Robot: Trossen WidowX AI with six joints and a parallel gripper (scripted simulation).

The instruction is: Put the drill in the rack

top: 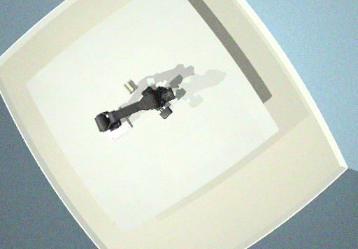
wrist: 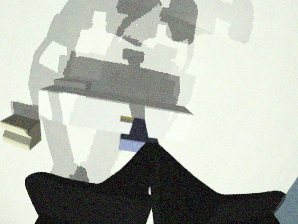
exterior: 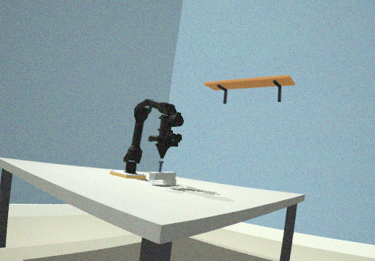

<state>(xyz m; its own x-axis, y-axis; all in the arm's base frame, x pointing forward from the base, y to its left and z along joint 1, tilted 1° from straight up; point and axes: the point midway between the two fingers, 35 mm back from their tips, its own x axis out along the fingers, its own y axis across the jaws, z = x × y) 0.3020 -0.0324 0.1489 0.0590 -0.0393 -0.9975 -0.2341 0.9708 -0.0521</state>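
Right now the dark key is 50 mm below my gripper tip, 10 mm to the left of it and 10 mm behind it. Round my gripper tip: beige forked rack: 190 mm to the left, 130 mm behind, 110 mm below; then drill: 80 mm below, 60 mm to the left, 20 mm behind.
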